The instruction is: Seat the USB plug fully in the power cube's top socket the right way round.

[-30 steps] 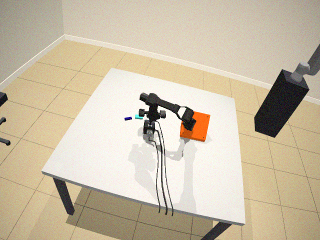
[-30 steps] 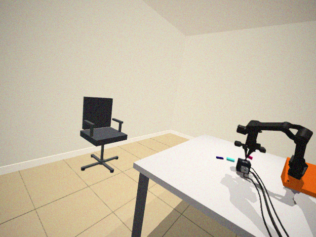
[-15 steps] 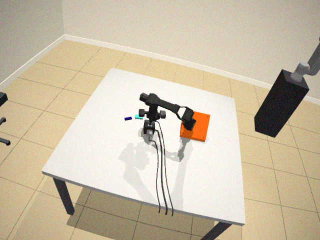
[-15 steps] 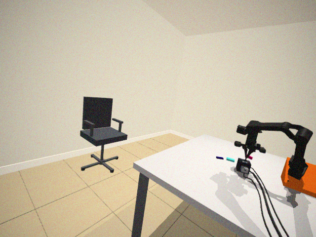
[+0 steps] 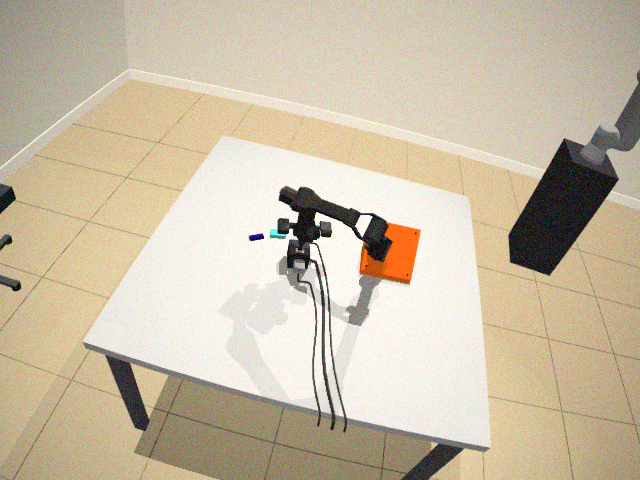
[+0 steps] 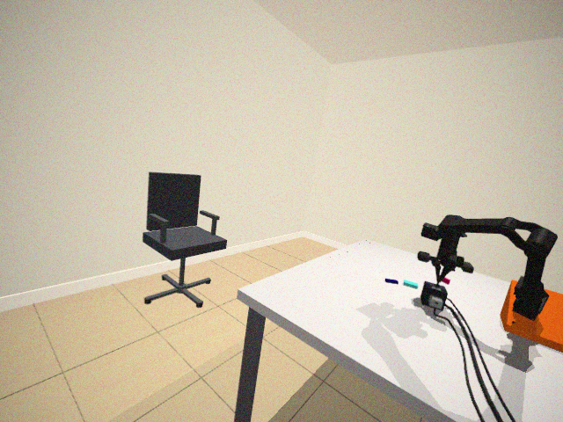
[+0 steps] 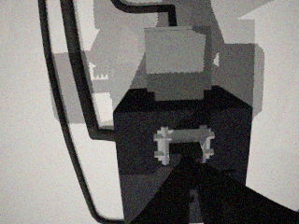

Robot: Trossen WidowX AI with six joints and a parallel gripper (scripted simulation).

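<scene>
My gripper tip is 2 cm above the USB plug. Also, from my gripper tip: cyan block (12 cm to the right, 12 cm ahead, 10 cm below); magenta block (36 cm to the right, 10 cm below, 4 cm ahead).
</scene>
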